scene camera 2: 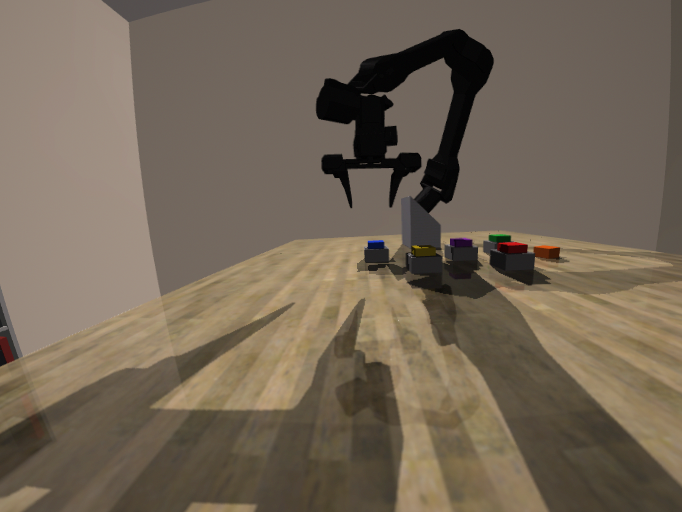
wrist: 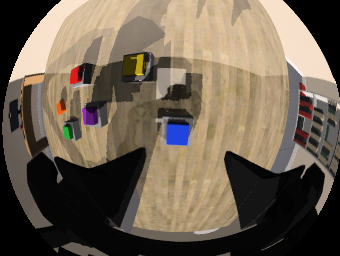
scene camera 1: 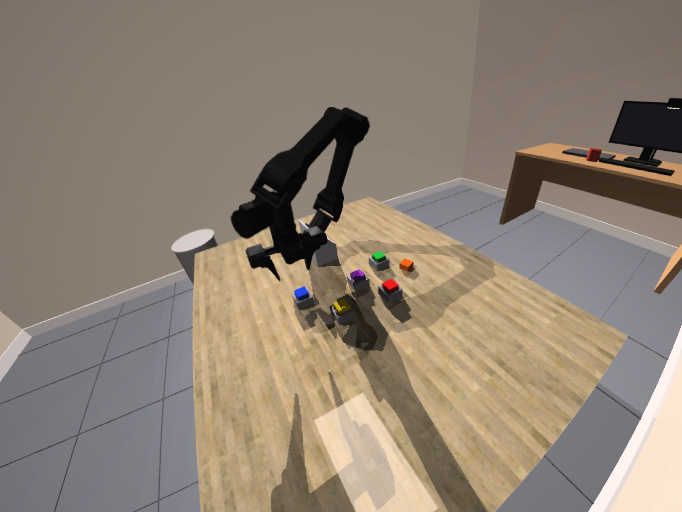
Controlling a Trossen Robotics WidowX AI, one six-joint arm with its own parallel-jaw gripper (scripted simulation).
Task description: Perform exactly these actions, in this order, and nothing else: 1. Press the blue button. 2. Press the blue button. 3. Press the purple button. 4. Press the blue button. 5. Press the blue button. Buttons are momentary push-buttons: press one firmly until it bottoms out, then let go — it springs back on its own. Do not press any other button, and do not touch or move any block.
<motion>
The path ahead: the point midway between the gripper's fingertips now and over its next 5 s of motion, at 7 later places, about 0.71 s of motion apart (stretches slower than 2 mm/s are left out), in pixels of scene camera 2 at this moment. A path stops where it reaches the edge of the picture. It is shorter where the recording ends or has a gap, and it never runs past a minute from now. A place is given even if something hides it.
My gripper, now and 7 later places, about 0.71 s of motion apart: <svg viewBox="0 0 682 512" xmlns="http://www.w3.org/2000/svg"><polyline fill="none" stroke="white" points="370,207 374,236 375,242 374,238 375,237 421,192 460,228 460,242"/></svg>
</motion>
